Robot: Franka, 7 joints.
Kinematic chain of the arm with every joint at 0, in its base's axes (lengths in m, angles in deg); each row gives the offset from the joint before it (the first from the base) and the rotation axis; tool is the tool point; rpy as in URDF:
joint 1: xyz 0 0 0.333 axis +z
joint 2: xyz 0 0 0 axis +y
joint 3: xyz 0 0 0.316 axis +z
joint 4: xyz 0.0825 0 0 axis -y
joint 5: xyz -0.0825 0 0.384 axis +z
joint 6: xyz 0 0 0 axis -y
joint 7: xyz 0.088 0 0 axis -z
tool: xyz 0 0 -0.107 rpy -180 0 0
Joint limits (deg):
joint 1: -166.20..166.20
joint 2: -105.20..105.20
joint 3: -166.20..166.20
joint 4: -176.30..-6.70
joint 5: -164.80..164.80
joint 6: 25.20..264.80
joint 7: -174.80..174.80
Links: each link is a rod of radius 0.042 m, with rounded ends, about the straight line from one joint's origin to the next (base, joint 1, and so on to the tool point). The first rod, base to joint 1, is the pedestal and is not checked.
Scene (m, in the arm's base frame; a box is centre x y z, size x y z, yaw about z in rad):
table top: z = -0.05
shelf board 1: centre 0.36 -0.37 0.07 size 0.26 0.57 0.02 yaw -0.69
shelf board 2: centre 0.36 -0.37 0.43 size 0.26 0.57 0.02 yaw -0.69
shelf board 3: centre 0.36 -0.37 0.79 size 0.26 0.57 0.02 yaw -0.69
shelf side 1: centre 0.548 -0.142 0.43 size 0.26 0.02 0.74 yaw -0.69
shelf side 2: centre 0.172 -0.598 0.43 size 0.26 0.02 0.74 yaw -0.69
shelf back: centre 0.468 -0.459 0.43 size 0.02 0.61 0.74 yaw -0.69
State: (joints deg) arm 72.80 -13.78 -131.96 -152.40 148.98 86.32 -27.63
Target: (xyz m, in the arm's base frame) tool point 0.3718 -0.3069 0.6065
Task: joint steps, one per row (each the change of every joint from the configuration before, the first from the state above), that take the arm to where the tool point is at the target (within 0.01 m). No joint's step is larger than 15 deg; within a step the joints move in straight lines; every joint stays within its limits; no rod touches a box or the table.
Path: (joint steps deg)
1: -9.08 13.27 -8.79 -11.95 7.91 -0.75 -9.53
2: -9.09 13.28 -8.80 -11.95 7.91 -0.74 -9.53
3: 12.23 14.86 -2.96 3.72 -4.82 -11.95 6.36
4: 12.22 14.86 -2.96 3.72 -4.81 -11.96 6.35
5: 12.22 14.86 -2.95 3.71 -4.82 -11.95 6.35
6: -2.46 -11.75 6.87 10.28 0.10 7.42 0.00
7: -2.46 -11.75 6.87 10.28 0.10 7.43 0.00
8: -2.46 -11.75 6.87 10.28 0.09 7.43 0.00

